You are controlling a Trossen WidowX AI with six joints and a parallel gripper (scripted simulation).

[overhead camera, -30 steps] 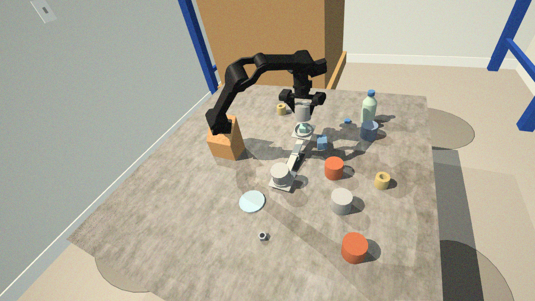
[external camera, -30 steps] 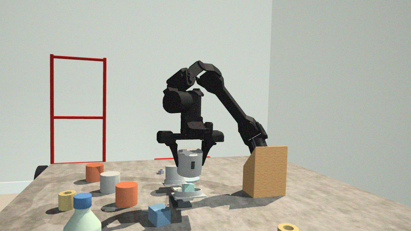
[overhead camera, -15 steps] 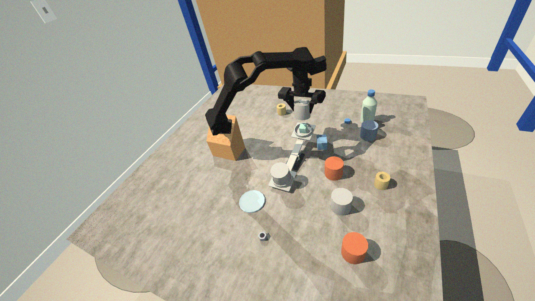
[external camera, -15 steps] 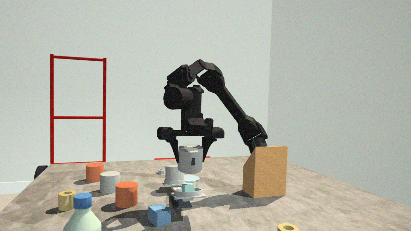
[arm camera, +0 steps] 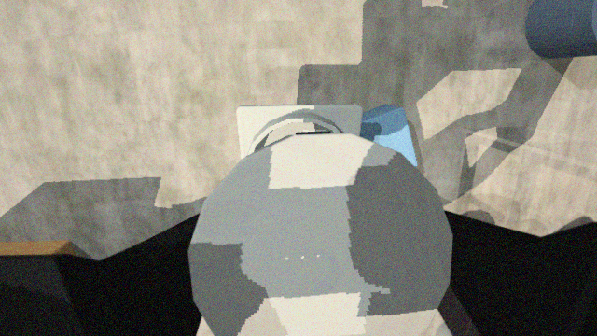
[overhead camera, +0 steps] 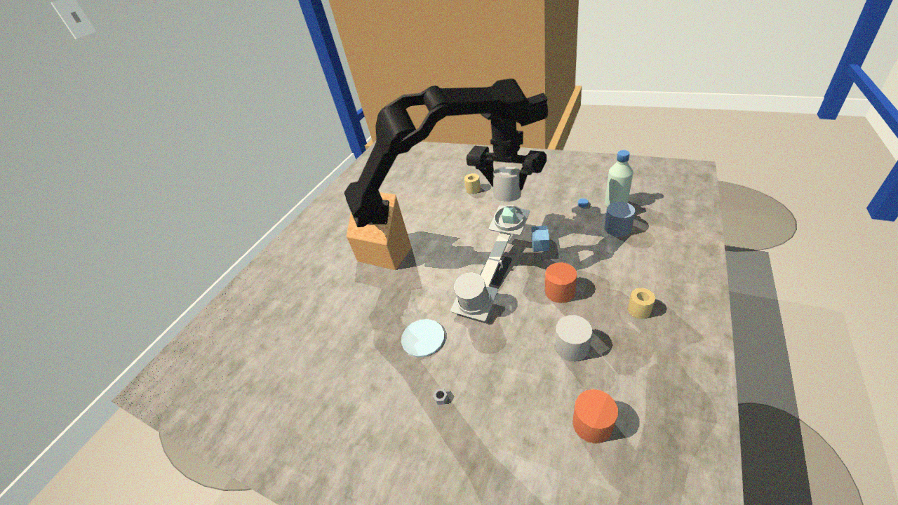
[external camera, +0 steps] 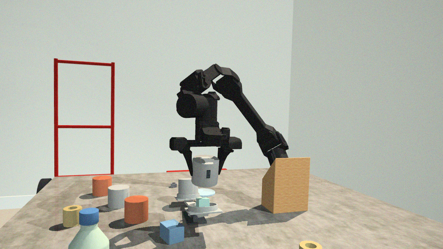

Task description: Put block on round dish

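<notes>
My gripper tip is now 8 cm above the mint-green block and 1 cm to the left of it. Also, from my gripper tip: blue cylinder: 27 cm ahead, 13 cm below, 8 cm to the left; blue block: 15 cm below, 8 cm ahead, 1 cm to the right; pale blue round dish: 38 cm to the right, 17 cm below, 13 cm behind.
</notes>
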